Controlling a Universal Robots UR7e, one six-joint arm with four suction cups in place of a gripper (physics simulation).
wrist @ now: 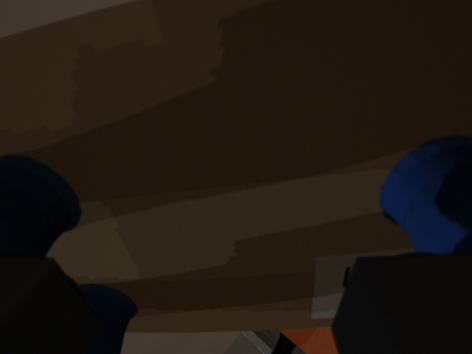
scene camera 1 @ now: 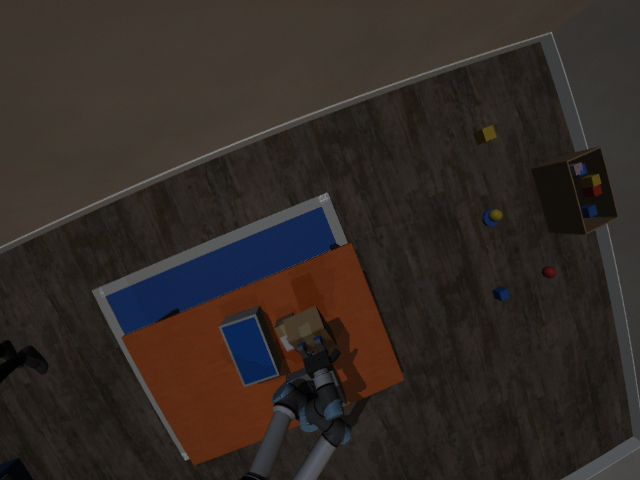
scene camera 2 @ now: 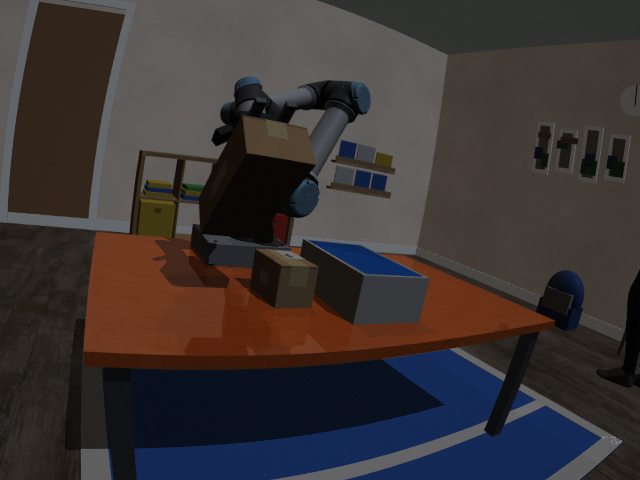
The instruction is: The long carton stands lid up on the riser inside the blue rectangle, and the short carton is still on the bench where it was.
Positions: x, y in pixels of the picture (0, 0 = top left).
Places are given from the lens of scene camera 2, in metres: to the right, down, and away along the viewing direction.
long carton [scene camera 2: 263, 163]: -0.11, -0.15, 0.81
grey riser [scene camera 2: 365, 287]: 0.10, 0.11, 0.97
The marked spots on the long carton and the grey riser are 0.37 m apart.
